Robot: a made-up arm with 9 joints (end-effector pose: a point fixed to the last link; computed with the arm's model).
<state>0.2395 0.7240 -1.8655 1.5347 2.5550 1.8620 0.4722 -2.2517 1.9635</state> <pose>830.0 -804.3 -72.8 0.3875 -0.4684 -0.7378 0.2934</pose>
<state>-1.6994 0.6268 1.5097 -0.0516 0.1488 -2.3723 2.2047 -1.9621 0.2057</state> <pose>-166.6 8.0 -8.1 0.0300 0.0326 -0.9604 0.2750</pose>
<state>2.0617 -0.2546 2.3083 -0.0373 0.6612 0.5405 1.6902 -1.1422 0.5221</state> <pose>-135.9 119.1 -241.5 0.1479 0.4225 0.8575 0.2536</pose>
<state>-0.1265 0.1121 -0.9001 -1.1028 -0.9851 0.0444 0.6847 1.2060 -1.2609</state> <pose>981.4 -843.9 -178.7 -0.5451 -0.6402 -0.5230 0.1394</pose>
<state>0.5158 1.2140 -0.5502 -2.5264 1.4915 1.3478 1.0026 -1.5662 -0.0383</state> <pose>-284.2 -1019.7 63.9 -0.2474 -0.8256 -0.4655 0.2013</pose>
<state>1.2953 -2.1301 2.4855 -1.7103 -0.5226 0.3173 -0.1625 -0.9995 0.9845</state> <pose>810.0 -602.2 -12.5 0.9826 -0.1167 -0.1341 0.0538</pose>
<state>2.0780 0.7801 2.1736 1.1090 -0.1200 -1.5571 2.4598 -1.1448 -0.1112</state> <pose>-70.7 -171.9 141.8 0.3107 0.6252 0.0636 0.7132</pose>
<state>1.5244 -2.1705 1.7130 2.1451 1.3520 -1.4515 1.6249 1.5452 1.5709</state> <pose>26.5 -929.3 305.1 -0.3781 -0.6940 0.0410 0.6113</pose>
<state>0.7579 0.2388 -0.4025 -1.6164 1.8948 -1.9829 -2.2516 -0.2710 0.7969</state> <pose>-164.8 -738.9 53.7 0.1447 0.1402 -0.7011 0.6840</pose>
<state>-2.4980 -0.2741 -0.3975 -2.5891 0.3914 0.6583 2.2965 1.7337 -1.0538</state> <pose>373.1 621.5 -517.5 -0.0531 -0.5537 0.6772 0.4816</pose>
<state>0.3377 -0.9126 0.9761 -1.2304 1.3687 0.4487 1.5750 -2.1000 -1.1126</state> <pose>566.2 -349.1 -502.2 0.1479 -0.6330 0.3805 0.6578</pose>
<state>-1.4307 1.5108 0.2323 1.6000 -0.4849 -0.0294 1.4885 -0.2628 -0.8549</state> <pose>783.6 583.1 358.6 -0.1985 0.1724 -0.9128 0.3126</pose>
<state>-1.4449 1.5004 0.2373 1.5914 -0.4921 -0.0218 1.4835 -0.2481 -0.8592</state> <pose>780.5 590.7 357.2 -0.1954 0.1660 -0.9127 0.3183</pose>
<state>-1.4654 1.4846 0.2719 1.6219 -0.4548 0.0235 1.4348 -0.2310 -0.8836</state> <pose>775.7 602.3 379.2 -0.1571 0.1468 -0.9206 0.3261</pose>
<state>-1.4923 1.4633 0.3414 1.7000 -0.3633 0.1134 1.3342 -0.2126 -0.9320</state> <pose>768.8 612.5 435.0 -0.0735 0.1161 -0.9346 0.3282</pose>
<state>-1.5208 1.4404 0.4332 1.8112 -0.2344 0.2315 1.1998 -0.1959 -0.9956</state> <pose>757.5 608.7 522.7 0.0434 0.0867 -0.9455 0.3109</pose>
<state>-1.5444 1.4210 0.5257 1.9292 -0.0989 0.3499 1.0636 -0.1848 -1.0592</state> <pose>736.7 583.5 623.4 0.1634 0.0723 -0.9456 0.2720</pose>
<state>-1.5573 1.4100 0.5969 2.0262 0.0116 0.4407 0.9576 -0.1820 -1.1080</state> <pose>710.6 547.0 705.2 0.2542 0.0740 -0.9371 0.2276</pose>
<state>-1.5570 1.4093 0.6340 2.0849 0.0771 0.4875 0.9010 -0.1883 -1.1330</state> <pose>692.9 520.1 748.7 0.3014 0.0823 -0.9291 0.1979</pose>
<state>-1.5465 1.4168 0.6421 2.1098 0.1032 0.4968 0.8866 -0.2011 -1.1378</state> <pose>689.3 510.3 760.6 0.3142 0.0898 -0.9264 0.1871</pose>
